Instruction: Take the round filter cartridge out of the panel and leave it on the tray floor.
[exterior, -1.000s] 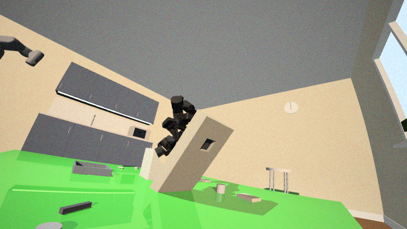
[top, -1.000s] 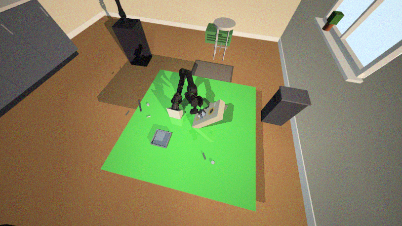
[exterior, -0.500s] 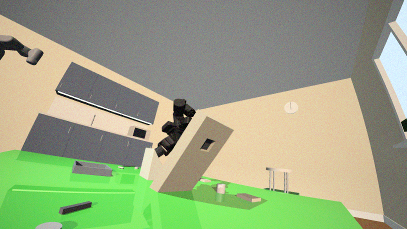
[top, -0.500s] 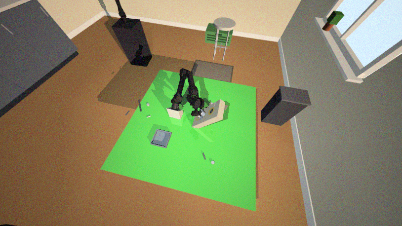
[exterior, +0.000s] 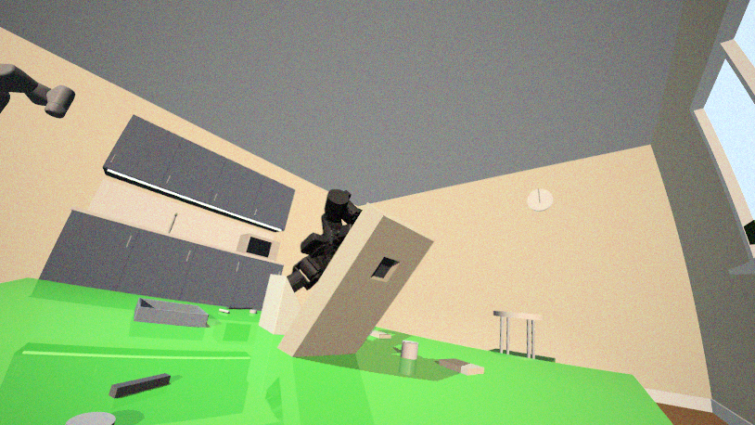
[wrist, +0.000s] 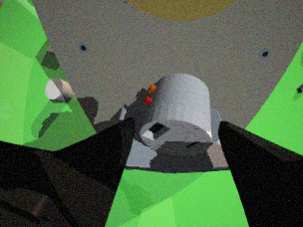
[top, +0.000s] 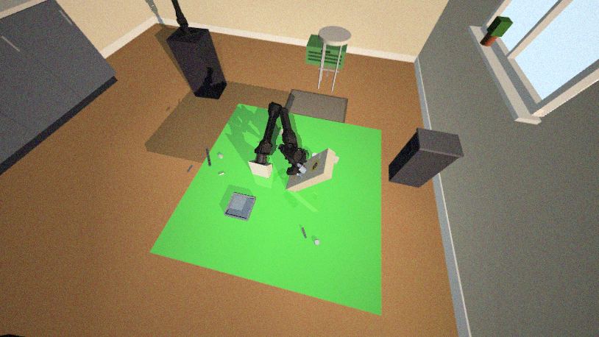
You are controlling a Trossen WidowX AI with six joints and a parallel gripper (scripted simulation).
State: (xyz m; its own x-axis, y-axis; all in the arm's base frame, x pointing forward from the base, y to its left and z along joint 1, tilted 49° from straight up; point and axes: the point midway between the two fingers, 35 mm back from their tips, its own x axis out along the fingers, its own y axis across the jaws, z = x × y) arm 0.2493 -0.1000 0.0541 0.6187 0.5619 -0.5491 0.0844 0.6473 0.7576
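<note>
Right now the beige service panel is 5 cm ahead of my gripper tip and 2 cm below it. From my gripper tip the other things lie so: grey round filter cartridge: right at my gripper tip; then grey tray: 35 cm behind, 25 cm to the right, 16 cm below.
</note>
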